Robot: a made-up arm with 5 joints.
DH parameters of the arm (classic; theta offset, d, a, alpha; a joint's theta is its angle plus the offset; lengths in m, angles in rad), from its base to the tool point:
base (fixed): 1.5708 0.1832 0 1.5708
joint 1: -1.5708 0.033 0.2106 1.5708
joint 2: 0 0.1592 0.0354 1.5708
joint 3: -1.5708 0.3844 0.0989 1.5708
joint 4: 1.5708 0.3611 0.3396 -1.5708
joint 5: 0 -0.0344 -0.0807 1.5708
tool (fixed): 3.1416 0.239 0 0
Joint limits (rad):
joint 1: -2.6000..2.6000
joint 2: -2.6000..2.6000
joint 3: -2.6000..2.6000
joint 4: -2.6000..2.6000
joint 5: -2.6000..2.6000
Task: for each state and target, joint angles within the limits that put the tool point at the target. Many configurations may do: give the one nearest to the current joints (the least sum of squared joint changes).
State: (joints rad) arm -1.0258 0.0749 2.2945 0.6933 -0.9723
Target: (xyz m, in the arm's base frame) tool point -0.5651 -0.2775 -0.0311
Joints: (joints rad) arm -1.1193 -0.4557 2.3842 0.6492 -1.0471
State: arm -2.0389 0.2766 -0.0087 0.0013 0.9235
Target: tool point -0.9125 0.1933 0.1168
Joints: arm -2.1052 0.1225 -0.0530 -0.0278 1.0406
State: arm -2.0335 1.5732 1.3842 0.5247 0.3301
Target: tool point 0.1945 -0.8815 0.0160
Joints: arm -1.8872 1.8082 1.5732 0.6353 -0.0857
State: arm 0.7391 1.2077 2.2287 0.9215 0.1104
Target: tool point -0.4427 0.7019 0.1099
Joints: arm 0.7463 0.7395 1.6527 1.0811 0.2621
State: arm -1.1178 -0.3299 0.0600 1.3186 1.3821
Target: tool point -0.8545 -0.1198 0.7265
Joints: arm -1.4397 0.1662 -0.4035 0.6755 1.4482
